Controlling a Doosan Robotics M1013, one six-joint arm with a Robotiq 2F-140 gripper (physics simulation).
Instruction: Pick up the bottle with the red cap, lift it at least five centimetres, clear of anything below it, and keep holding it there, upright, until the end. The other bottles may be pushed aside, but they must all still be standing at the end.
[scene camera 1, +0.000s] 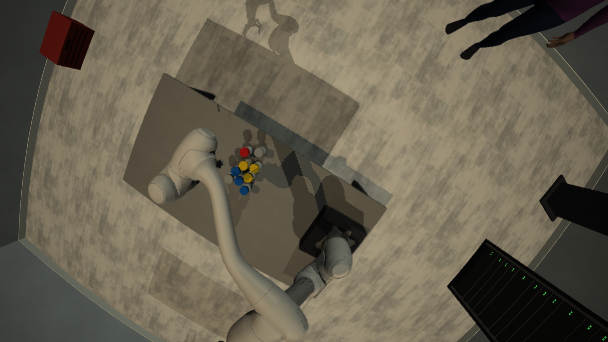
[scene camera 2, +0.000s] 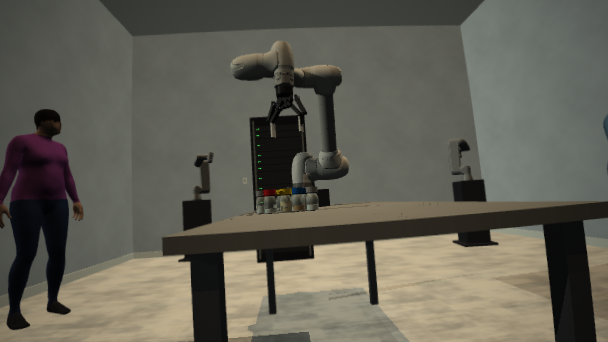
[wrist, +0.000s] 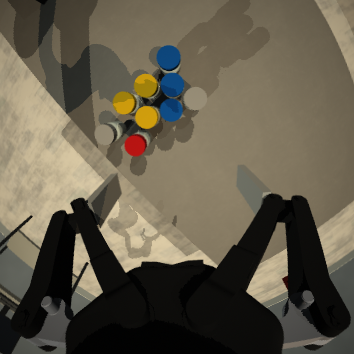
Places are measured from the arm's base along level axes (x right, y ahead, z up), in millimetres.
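Pixels of known places: gripper, between the fingertips: (scene camera 2: 287, 134) (wrist: 176, 179); arm's base, origin of its link: (scene camera 1: 334, 243).
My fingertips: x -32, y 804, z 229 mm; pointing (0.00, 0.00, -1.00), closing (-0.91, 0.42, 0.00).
Ahead of a thing's pixels: the offset from my fingertips to its top centre.
The red-capped bottle {dx +103, dy -44, dz -231 mm} (scene camera 1: 244, 152) (scene camera 2: 270, 193) (wrist: 135, 145) stands upright on the table (scene camera 1: 150, 130) (scene camera 2: 410, 221) (wrist: 290, 115), at one end of a tight group. Beside it are a grey-capped bottle {dx +157, dy -110, dz -231 mm} (scene camera 1: 259, 151) (wrist: 105, 134) and a yellow-capped bottle {dx +39, dy -88, dz -231 mm} (scene camera 1: 243, 165) (wrist: 147, 117). Two more yellow-capped, three blue-capped and another grey-capped bottle {dx -83, dy -69, dz -231 mm} (wrist: 195, 98) also stand there. My gripper (scene camera 2: 287, 128) (wrist: 176, 179) is wide open and empty, pointing down, high above the bottles. In the wrist view the red cap is ahead of the fingers, toward the left one. In scene camera 1 the arm mostly hides the gripper.
A blue-capped bottle {dx -76, dy -181, dz -231 mm} (scene camera 1: 244, 190) (wrist: 168, 57) marks the group's far end from the red one. The arm's black base (scene camera 1: 312, 230) is at the table's other end. A person (scene camera 2: 42, 165) stands left of the table in scene camera 2. A black cabinet (scene camera 2: 280, 165) stands behind.
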